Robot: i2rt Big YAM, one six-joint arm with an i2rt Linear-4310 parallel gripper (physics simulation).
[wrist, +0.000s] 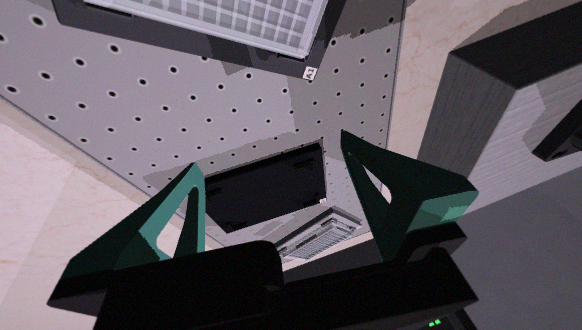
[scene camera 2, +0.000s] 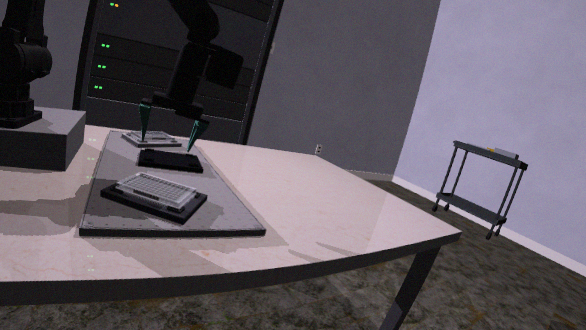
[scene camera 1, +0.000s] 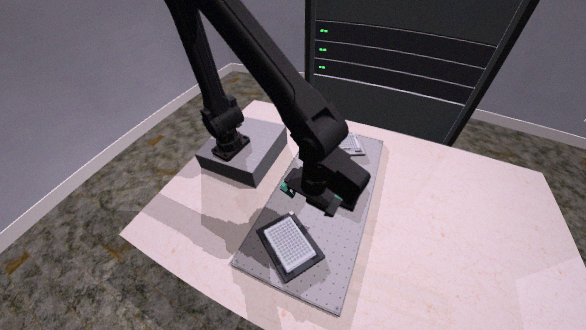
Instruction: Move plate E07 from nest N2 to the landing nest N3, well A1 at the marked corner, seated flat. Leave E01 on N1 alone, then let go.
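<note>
A clear-white well plate (scene camera 1: 290,243) (scene camera 2: 157,189) (wrist: 240,20) sits in the near dark-grey nest (scene camera 1: 288,276) (scene camera 2: 145,208) (wrist: 175,39), whose A1 tag (wrist: 309,73) shows in the wrist view. A black nest (scene camera 2: 170,161) (wrist: 265,187) in the middle is empty; in scene camera 1 the arm hides it. Another plate (scene camera 1: 351,144) (scene camera 2: 152,136) (wrist: 320,240) sits in the light-grey far nest, partly covered by the arm in scene camera 1. No E or N labels are readable. My gripper (scene camera 2: 166,146) (wrist: 270,153) is open and empty, tilted above the board near the black nest, touching neither plate.
All three nests stand on a perforated grey board (scene camera 1: 345,260) (scene camera 2: 225,220) (wrist: 150,115). The arm's grey base block (scene camera 1: 245,165) (scene camera 2: 35,145) (wrist: 470,105) stands beside it. A dark rack (scene camera 1: 390,110) is behind the table, and a cart (scene camera 2: 490,154) stands far right.
</note>
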